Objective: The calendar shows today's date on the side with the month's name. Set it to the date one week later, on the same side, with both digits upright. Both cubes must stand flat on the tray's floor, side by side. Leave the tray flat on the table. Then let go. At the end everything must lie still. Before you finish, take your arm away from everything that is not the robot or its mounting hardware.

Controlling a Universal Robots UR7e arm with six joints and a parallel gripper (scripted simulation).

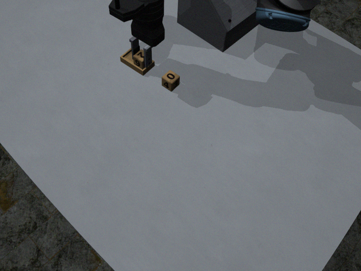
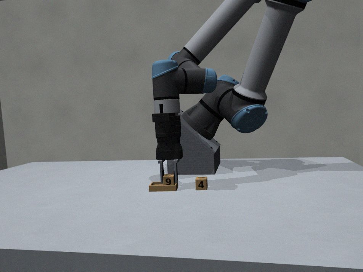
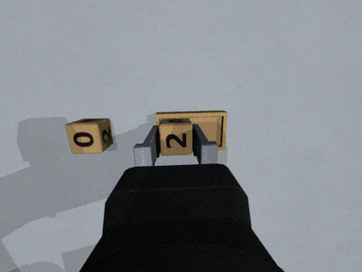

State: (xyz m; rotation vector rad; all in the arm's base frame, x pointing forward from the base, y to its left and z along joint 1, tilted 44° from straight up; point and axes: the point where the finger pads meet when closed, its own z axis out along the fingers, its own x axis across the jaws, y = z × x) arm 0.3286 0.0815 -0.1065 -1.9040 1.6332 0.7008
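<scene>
The wooden tray lies 2 cm to the right of my hand and 3 cm below it.
</scene>
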